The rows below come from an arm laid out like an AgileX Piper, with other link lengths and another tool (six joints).
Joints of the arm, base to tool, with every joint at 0 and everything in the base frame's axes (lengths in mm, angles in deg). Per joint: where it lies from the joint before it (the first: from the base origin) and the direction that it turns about. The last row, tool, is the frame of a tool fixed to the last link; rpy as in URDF.
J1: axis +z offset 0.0 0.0 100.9
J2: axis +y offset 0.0 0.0 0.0
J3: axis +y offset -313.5 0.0 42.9
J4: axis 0.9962 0 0.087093 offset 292.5 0.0 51.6
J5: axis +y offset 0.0 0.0 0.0
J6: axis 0.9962 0 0.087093 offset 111.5 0.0 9.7
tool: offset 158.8 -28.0 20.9 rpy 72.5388 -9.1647 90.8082
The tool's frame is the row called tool.
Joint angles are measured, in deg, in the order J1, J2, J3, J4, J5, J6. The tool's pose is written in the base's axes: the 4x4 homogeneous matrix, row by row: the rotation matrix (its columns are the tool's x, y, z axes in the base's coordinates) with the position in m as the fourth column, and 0 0 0 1 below. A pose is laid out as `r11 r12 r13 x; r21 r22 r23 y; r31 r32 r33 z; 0 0 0 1`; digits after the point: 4 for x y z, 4 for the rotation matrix.
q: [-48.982 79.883 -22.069 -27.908 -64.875 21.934]
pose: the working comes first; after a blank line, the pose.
Where each joint sits with the arm in this pose, in the base's axes (m; each line is computed from the numbers above, not from the rounded line before):
J1: 0.0000 0.0000 0.1009
J2: 0.0000 0.0000 0.1009
J3: -0.0084 0.0097 0.4171
J4: 0.1225 -0.1408 0.1970
J5: 0.1225 -0.1408 0.1970
J6: 0.2239 -0.1852 0.2132
the tool: 0.3570 -0.2745 0.2408

0.3545 -0.4186 0.8361 0.3570; 0.9015 -0.0842 -0.4244 -0.2745; 0.2481 0.9043 0.3475 0.2408; 0 0 0 1
